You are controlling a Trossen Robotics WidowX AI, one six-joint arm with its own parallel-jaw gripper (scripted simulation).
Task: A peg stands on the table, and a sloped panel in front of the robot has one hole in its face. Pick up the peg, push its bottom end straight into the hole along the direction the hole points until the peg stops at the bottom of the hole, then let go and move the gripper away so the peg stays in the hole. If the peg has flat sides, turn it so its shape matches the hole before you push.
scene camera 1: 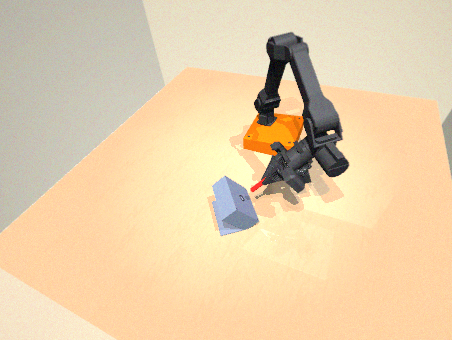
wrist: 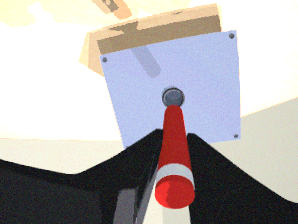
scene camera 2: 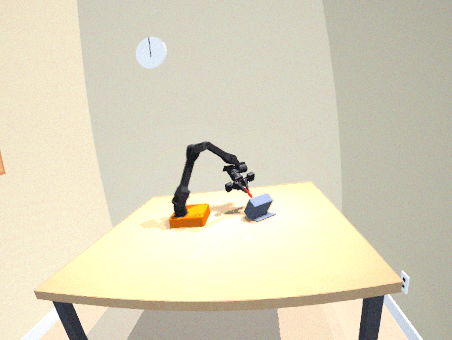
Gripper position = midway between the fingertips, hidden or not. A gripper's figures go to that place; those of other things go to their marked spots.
The gripper (wrist: 174,138): 10 cm from the lens. A red peg (wrist: 175,187) is 6 cm from the lens. A sloped panel (wrist: 206,67): 17 cm from the lens. The marked spots on the red peg and the sloped panel are 13 cm apart.
